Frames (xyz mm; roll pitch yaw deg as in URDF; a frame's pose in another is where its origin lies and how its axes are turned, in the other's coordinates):
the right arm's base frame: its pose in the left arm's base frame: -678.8 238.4 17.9 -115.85 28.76 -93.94
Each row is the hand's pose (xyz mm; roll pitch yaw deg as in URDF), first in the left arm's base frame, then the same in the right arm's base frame.
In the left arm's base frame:
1: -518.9 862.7 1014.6 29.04 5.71 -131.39
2: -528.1 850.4 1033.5 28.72 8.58 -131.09
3: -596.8 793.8 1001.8 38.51 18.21 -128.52
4: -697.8 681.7 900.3 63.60 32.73 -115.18
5: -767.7 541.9 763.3 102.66 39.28 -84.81
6: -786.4 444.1 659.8 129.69 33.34 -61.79
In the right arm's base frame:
1: -1035.2 -562.7 -143.0 156.60 42.24 0.02
2: -1033.0 -579.6 -160.5 158.05 40.22 2.76
3: -964.1 -552.9 -219.4 171.35 31.99 9.70
4: -811.1 -483.7 -289.2 -168.05 13.42 13.07
5: -618.7 -411.8 -321.3 -147.28 -11.08 6.73
6: -482.3 -367.8 -313.2 -130.33 -27.50 -4.30

